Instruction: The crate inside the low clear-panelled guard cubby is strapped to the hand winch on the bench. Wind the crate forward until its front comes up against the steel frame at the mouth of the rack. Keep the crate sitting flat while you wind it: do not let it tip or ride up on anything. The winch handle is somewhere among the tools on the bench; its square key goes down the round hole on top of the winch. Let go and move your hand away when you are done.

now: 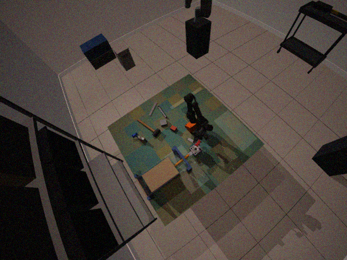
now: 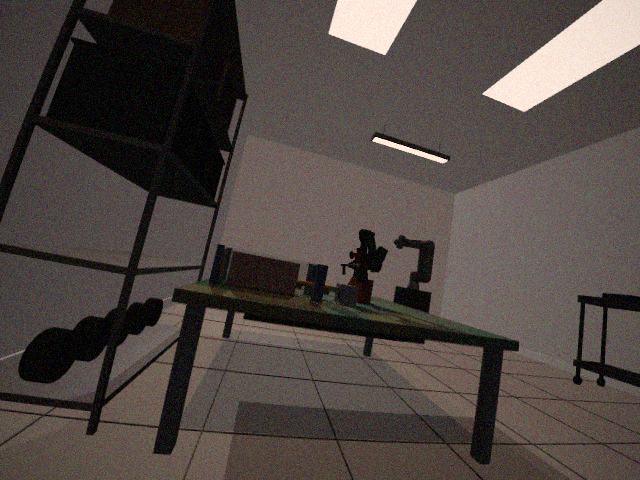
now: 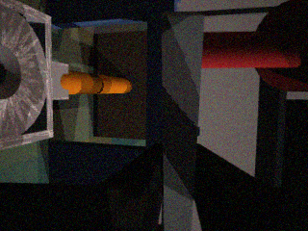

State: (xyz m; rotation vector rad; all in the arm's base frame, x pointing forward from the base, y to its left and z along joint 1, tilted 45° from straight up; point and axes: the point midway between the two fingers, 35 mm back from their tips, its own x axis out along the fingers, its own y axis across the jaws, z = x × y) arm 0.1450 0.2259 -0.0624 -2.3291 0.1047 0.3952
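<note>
Right now the red knob is 40 mm to the left of my gripper tip, 40 mm above it and 20 mm behind it. Round my gripper tip: winch (160 mm below, 30 mm to the left, 20 mm behind); then red-knobbed crank handle (10 mm to the left, 10 mm behind, 10 mm above); then grey block (440 mm to the right, 170 mm below, 80 mm ahead).
</note>
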